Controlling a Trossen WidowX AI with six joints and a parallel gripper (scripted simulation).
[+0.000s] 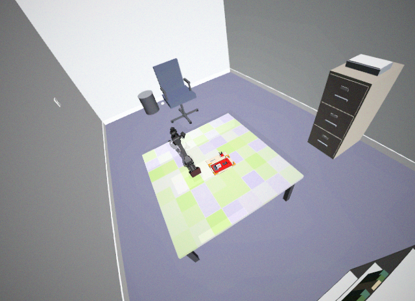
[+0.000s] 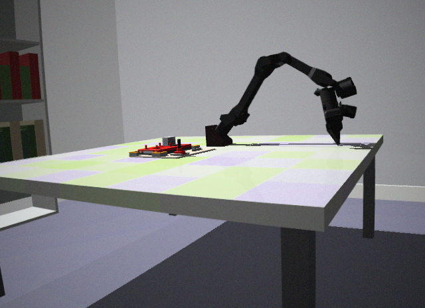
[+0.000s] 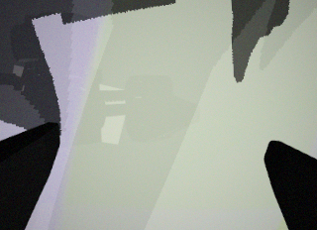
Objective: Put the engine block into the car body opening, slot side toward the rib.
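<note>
Now: gripper tip 51 cm to the left of the short black post, 28 cm short of it and 2 cm below it. From my gripper tip the other things lie so: grey engine block 64 cm to the right, 16 cm ahead, 2 cm above.
</note>
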